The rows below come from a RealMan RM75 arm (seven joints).
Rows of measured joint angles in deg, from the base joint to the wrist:
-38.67, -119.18, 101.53, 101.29, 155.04, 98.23, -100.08
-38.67, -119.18, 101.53, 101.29, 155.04, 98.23, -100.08
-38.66, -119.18, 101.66, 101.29, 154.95, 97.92, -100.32
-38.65, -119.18, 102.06, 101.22, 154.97, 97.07, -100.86
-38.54, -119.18, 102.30, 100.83, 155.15, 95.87, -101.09
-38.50, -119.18, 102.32, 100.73, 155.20, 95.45, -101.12
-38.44, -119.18, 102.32, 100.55, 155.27, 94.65, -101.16
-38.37, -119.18, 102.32, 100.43, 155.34, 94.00, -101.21
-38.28, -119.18, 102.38, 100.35, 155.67, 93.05, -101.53
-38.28, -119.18, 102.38, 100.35, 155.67, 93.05, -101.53
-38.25, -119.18, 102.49, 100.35, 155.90, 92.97, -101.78
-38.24, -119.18, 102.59, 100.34, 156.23, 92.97, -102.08
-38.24, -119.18, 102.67, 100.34, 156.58, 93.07, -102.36
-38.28, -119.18, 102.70, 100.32, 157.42, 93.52, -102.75
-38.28, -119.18, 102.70, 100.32, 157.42, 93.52, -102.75
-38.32, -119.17, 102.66, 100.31, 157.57, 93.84, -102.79
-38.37, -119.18, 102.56, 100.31, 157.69, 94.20, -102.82
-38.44, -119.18, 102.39, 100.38, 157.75, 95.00, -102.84
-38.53, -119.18, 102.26, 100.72, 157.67, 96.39, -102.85
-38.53, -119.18, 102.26, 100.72, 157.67, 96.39, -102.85
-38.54, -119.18, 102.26, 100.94, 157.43, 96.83, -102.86
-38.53, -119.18, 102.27, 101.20, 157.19, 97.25, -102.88
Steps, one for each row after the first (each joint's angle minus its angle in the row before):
0.00, 0.00, 0.00, 0.00, 0.00, 0.00, 0.00
0.01, 0.00, 0.13, 0.00, -0.09, -0.31, -0.24
0.01, 0.00, 0.40, -0.07, 0.02, -0.85, -0.54
0.11, 0.00, 0.24, -0.39, 0.18, -1.20, -0.23
0.04, 0.00, 0.02, -0.10, 0.05, -0.42, -0.03
0.06, 0.00, 0.00, -0.18, 0.07, -0.80, -0.04
0.07, 0.00, 0.00, -0.12, 0.07, -0.65, -0.05
0.09, 0.00, 0.06, -0.08, 0.33, -0.95, -0.32
0.00, 0.00, 0.00, 0.00, 0.00, 0.00, 0.00
0.03, 0.00, 0.11, 0.00, 0.23, -0.08, -0.25
0.01, 0.00, 0.10, -0.01, 0.33, 0.00, -0.30
0.00, 0.00, 0.08, 0.00, 0.35, 0.10, -0.28
-0.04, 0.00, 0.03, -0.02, 0.84, 0.45, -0.39
0.00, 0.00, 0.00, 0.00, 0.00, 0.00, 0.00
-0.04, 0.01, -0.04, -0.01, 0.15, 0.32, -0.04
-0.05, -0.01, -0.10, 0.00, 0.12, 0.36, -0.03
-0.07, 0.00, -0.17, 0.07, 0.06, 0.80, -0.02
-0.09, 0.00, -0.13, 0.34, -0.08, 1.39, -0.01
0.00, 0.00, 0.00, 0.00, 0.00, 0.00, 0.00
-0.01, 0.00, 0.00, 0.22, -0.24, 0.44, -0.01
0.01, 0.00, 0.01, 0.26, -0.24, 0.42, -0.02

